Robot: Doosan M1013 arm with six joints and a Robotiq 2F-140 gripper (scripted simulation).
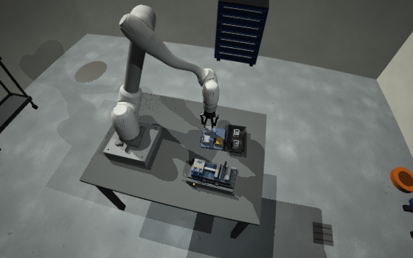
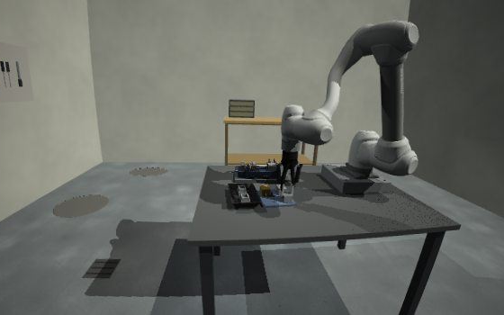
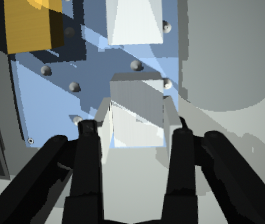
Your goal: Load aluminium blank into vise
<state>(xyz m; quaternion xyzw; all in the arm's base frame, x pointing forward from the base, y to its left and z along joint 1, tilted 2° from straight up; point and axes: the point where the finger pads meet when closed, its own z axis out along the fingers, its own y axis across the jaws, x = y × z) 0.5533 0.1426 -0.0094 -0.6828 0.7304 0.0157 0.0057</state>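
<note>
My gripper is now 40 mm above the aluminium blank. Also, from my hand: blue infeed plate 60 mm below, 50 mm to the right, 40 mm ahead; brass blank 100 mm to the right, 80 mm ahead, 40 mm below; piston rod 350 mm to the right, 30 mm ahead, 10 mm above.
</note>
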